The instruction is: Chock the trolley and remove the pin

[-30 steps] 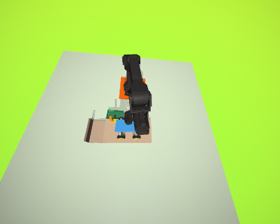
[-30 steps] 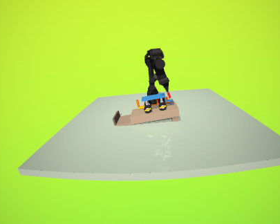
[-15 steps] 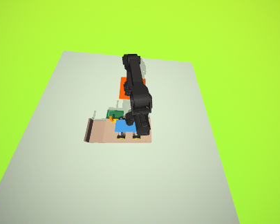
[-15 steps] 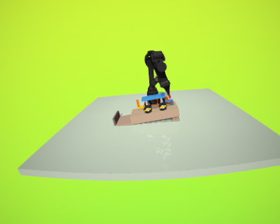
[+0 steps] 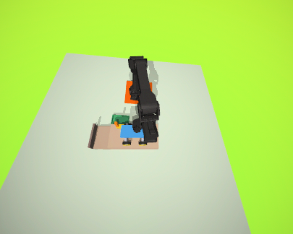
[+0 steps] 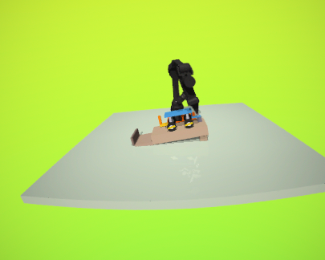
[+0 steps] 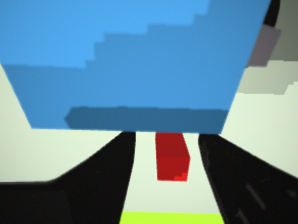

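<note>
Right now the red-headed stop pin is 10 mm below my gripper tip. The rest, counted from my gripper tip: yellow chock: 190 mm to the right, 50 mm below, 10 mm behind; then blue trolley: 100 mm to the right, 30 mm below, 30 mm ahead; then green tray: 220 mm to the right, 140 mm below, 80 mm behind.
</note>
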